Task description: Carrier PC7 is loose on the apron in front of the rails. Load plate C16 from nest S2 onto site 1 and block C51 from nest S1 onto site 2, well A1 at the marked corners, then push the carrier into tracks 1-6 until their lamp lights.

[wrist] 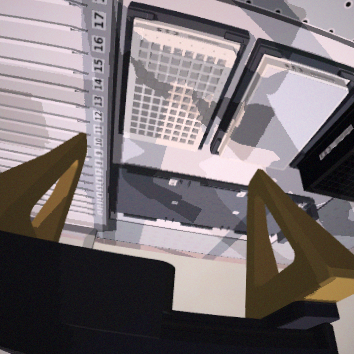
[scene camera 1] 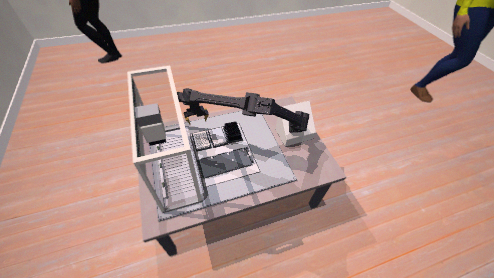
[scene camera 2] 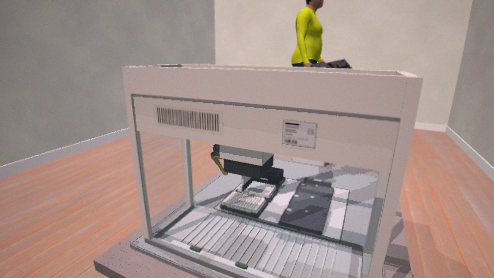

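Where they show: gripper, fingertip midpoint: (wrist: 172, 158) (scene camera 1: 197, 122); arm's base at its link origin: (scene camera 1: 294, 123).
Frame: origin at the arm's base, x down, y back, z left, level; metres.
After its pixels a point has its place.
My gripper (scene camera 1: 197, 120) {x -0.014, y -0.612, z -0.093 m} (wrist: 172, 158) {x -0.014, y -0.612, z -0.093 m} is open and empty, above the nests at the far side of the deck; scene camera 2 shows part of it behind the grey box. Plate C16 (scene camera 1: 218, 136) {x 0.093, y -0.495, z -0.051 m} (scene camera 2: 262, 188) (wrist: 305, 112) {x 0.093, y -0.486, z -0.086 m}, smooth and pale, sits in the middle nest. Black block C51 (scene camera 1: 233, 131) {x 0.070, y -0.394, z -0.057 m} (scene camera 2: 272, 175) {x 0.066, y -0.428, z -0.029 m} (wrist: 332, 157) {x 0.073, y -0.435, z -0.063 m} sits in the nest beside it, on the robot base side. Carrier PC7 (scene camera 1: 225, 163) {x 0.108, y -0.480, z 0.157 m} (scene camera 2: 307, 207) {x 0.108, y -0.510, z 0.149 m} (wrist: 150, 195) {x 0.108, y -0.575, z 0.151 m}, long, flat and dark grey, lies on the white apron before the rails (scene camera 1: 177, 175) (scene camera 2: 215, 232) (wrist: 40, 65). No plate shows on it.
A white grid-topped plate (scene camera 1: 202, 140) {x 0.097, y -0.600, z -0.038 m} (scene camera 2: 245, 201) (wrist: 172, 90) {x 0.094, y -0.610, z -0.057 m} sits in the nest nearest the rails. A pale enclosure frame (scene camera 1: 162, 154) {x -0.360, y -0.747, z 0.380 m} (scene camera 2: 270, 90) {x -0.326, y -0.879, z 0.176 m} stands over the tracks. A grey box (scene camera 1: 150, 122) {x -0.296, y -0.816, z 0.137 m} (scene camera 2: 247, 155) {x -0.198, y -0.879, z 0.131 m} hangs inside it. People stand beyond the table.
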